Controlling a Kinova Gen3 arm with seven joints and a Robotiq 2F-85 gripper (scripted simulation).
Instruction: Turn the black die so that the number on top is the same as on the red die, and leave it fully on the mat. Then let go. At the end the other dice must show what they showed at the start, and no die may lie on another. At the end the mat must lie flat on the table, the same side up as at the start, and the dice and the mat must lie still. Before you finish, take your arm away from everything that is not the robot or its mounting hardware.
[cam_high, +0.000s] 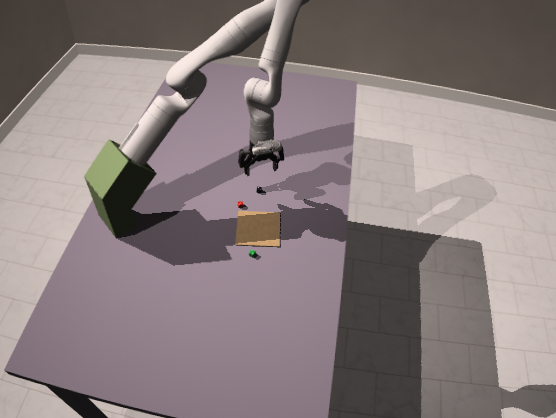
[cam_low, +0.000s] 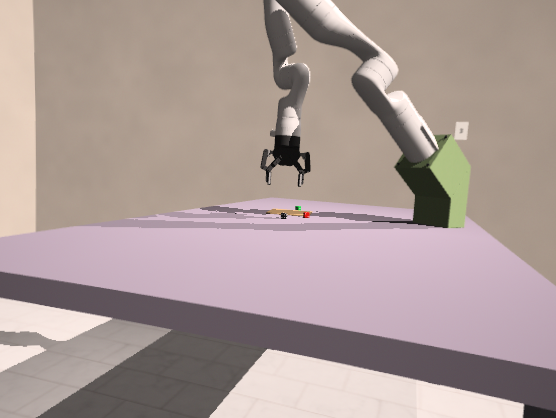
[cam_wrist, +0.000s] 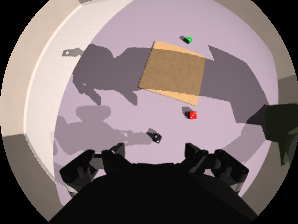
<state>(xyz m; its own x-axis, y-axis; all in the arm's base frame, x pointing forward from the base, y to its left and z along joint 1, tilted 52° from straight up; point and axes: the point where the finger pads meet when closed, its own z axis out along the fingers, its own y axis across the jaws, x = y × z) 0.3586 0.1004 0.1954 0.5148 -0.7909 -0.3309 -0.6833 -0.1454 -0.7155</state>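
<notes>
My hand is 100 mm above the black die and 10 mm past it. Round my hand: tan mat (150 mm to the right, 100 mm below, 50 mm ahead); green die (260 mm to the right, 100 mm below, 80 mm ahead); red die (100 mm below, 90 mm to the right, 40 mm behind).
</notes>
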